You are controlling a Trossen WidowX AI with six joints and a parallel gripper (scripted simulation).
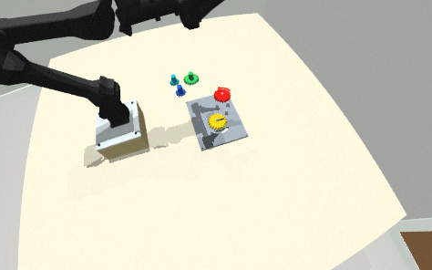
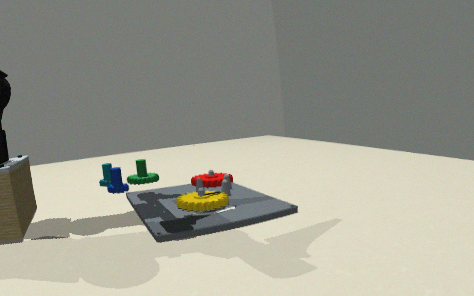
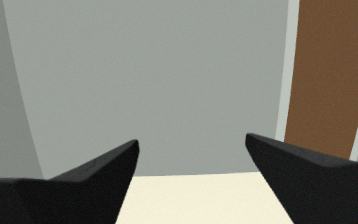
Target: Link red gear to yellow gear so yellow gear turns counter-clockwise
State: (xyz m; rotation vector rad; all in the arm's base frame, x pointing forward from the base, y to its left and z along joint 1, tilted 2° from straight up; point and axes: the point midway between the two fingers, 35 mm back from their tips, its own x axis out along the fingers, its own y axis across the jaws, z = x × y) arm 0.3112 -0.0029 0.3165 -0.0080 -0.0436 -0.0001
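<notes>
Right now the green gear is 40 cm below my gripper tip, 16 cm to the left of it and 5 cm behind it. From my gripper tip the other things lie so: yellow gear (40 cm below, 8 cm to the right, 2 cm behind); then grey board (41 cm below, 6 cm to the right, 2 cm behind); then red gear (40 cm below, 4 cm ahead, 3 cm to the left).
</notes>
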